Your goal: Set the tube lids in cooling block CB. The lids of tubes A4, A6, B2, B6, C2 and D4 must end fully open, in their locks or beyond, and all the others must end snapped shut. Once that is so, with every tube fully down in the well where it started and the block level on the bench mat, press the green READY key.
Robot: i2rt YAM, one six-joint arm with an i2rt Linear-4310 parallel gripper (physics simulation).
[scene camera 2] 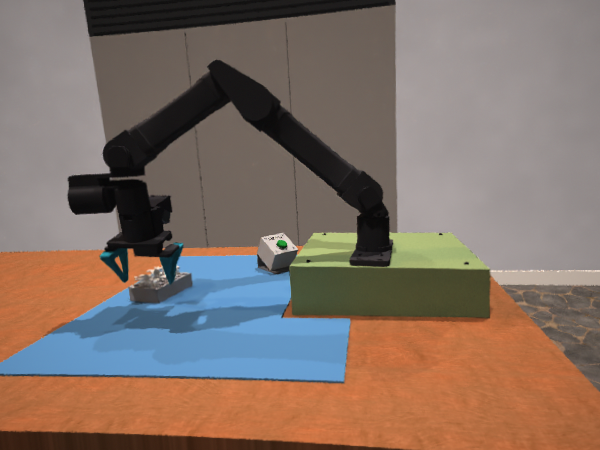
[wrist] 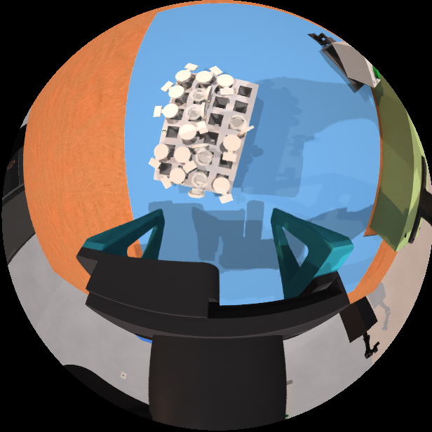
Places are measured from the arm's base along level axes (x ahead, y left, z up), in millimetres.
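Where they show: gripper, fingertip midpoint: point(scene camera 2: 148, 282); arm's base, link origin: point(scene camera 2: 373, 253).
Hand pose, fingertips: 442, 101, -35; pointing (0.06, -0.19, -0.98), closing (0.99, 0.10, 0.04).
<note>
Each offset is from my fingertips to the top centre of the thing, as dx, dy, dz. "*": to the spot under its first point. Level surfaces: height alone.
Cooling block CB {+20, -73, -19} point(scene camera 2: 172, 290) point(wrist: 254, 91) sits on the blue bench mat {dz -49} point(scene camera 2: 250, 345) point(wrist: 325, 165), full of white-lidded tubes and some empty wells. In the wrist view several tubes have lids off their mouths: one open tube point(wrist: 237, 121) has its lid point(wrist: 248, 130) out to the right, another open tube point(wrist: 199, 178) has its lid point(wrist: 196, 192) past the block's lower edge. Other lids, such as one lid point(wrist: 170, 111), cover their tubes; whether they are snapped is unclear. My gripper point(scene camera 2: 148, 281) point(wrist: 217, 214) is open and empty, above the block's level and off its lower edge in the wrist view. The green READY key point(scene camera 2: 282, 244) point(wrist: 376, 73) stands apart.
The key's tilted grey housing {* -196, -222, -5} point(scene camera 2: 274, 256) point(wrist: 352, 60) stands at the mat's back edge. Beside it is the green plinth point(scene camera 2: 390, 295) point(wrist: 395, 175) that bears the arm's base point(scene camera 2: 371, 257). The orange wooden table {dz -52} point(scene camera 2: 425, 365) point(wrist: 75, 150) surrounds the mat.
</note>
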